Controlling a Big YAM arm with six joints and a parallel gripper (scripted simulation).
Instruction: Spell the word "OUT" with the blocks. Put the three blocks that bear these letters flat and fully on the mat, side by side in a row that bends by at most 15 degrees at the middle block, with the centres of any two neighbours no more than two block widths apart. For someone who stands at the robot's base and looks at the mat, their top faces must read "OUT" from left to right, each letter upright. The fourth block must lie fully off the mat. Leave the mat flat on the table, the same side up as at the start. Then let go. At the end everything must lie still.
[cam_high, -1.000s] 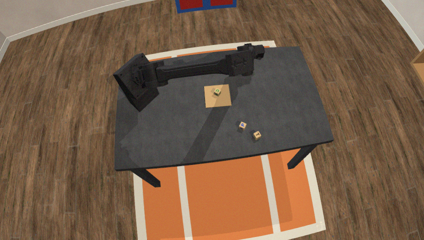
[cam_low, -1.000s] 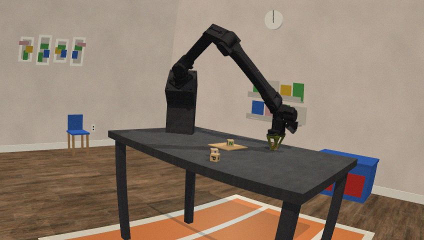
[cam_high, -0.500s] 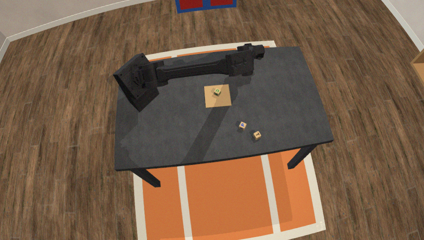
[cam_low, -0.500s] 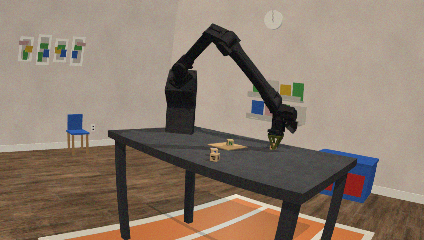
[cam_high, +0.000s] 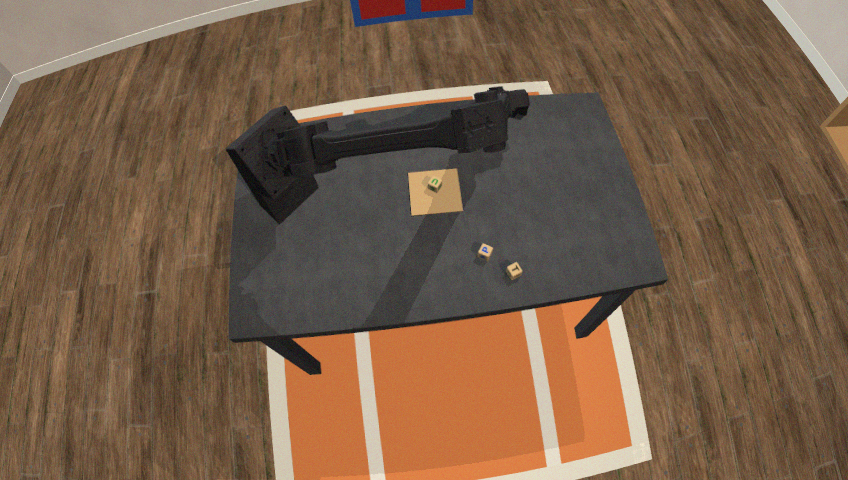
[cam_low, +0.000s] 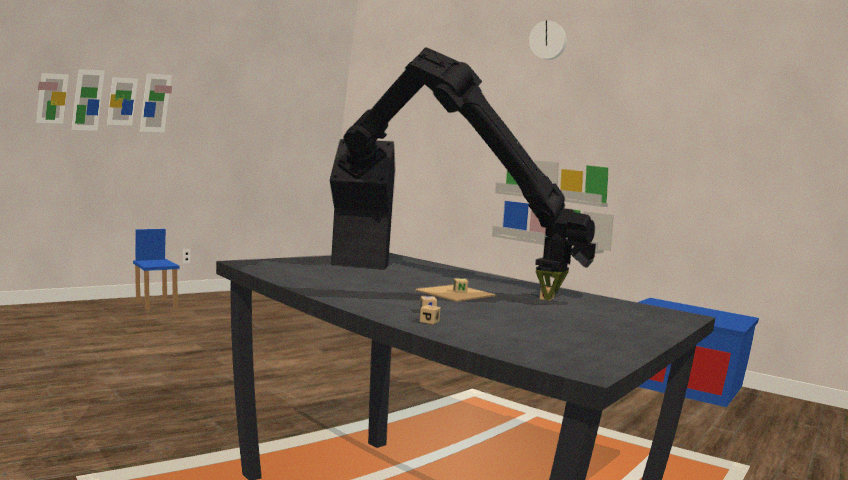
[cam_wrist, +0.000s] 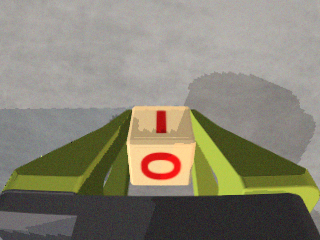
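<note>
Right now my hand is 10 mm past the O block. From my hand the other things lie so: green-lettered block 210 mm behind, 80 mm to the right, 10 mm above; P block 320 mm to the right, 170 mm behind; tan mat 220 mm behind, 90 mm to the right, 10 mm below.
</note>
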